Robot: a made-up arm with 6 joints.
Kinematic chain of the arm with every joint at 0, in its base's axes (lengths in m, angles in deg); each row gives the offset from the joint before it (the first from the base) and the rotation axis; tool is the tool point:
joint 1: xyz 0 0 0.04 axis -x
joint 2: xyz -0.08 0.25 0 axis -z
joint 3: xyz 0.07 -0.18 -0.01 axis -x
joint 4: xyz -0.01 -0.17 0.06 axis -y
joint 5: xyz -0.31 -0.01 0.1 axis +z
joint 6: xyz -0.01 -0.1 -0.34 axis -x
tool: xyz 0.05 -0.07 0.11
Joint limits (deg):
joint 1: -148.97..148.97
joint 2: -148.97..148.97
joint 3: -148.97..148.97
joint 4: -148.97..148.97
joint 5: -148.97..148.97
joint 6: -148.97..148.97
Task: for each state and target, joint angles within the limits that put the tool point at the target. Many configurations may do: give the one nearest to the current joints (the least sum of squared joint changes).
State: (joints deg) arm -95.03 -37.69 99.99 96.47 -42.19 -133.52
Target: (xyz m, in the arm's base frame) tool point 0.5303 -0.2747 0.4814
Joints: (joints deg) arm -85.81 -51.82 93.89 104.86 -46.86 -131.43
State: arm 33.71 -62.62 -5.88 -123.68 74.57 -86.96
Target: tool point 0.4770 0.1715 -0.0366
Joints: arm 51.76 -93.06 -36.32 -126.01 64.08 -75.58
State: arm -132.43 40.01 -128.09 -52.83 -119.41 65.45
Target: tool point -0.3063 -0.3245 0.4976
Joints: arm -148.97 70.16 -135.66 -26.23 -121.35 57.38
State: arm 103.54 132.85 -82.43 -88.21 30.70 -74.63
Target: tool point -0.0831 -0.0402 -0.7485
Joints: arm 71.25 148.97 -76.79 -82.90 38.19 -80.70
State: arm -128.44 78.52 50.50 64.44 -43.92 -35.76
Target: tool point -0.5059 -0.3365 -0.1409
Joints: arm -111.08 66.13 89.43 69.45 -20.69 -26.61
